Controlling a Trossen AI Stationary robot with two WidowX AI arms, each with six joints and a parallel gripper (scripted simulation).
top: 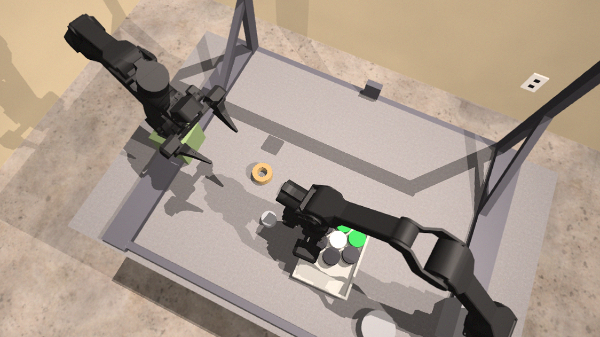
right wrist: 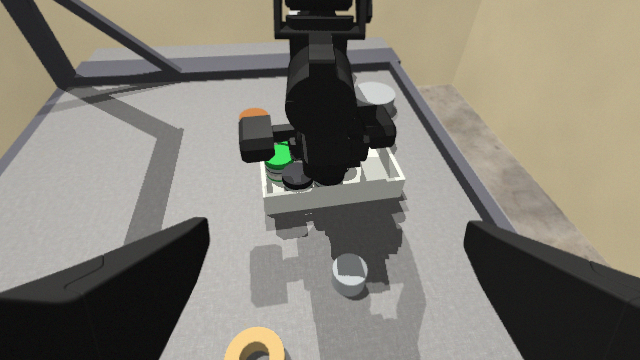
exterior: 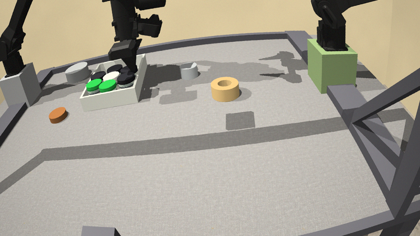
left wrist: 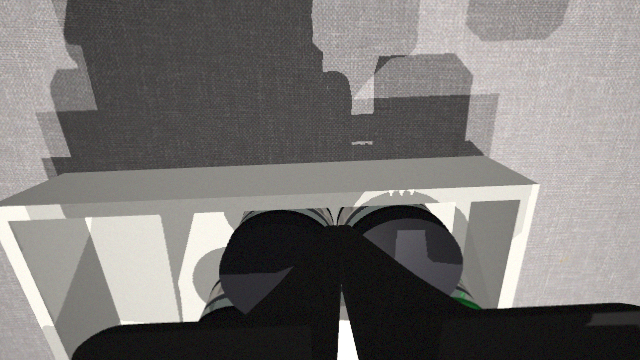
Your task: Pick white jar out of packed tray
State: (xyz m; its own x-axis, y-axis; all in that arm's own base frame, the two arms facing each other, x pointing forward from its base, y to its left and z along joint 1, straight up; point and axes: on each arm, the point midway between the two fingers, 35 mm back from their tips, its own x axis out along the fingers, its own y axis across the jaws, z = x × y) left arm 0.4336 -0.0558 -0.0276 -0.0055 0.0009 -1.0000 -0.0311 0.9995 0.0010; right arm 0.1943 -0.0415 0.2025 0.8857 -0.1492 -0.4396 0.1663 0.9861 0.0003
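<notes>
The green-capped jar lies 100 mm to the left of my left hand, 60 mm below it and 40 mm behind it. The rest, counted from my left hand: white jar 60 mm to the left, 60 mm below, 10 mm behind; grey cylinder 130 mm to the right, 70 mm below, 40 mm ahead; black-capped jar 110 mm to the left, 60 mm below.
</notes>
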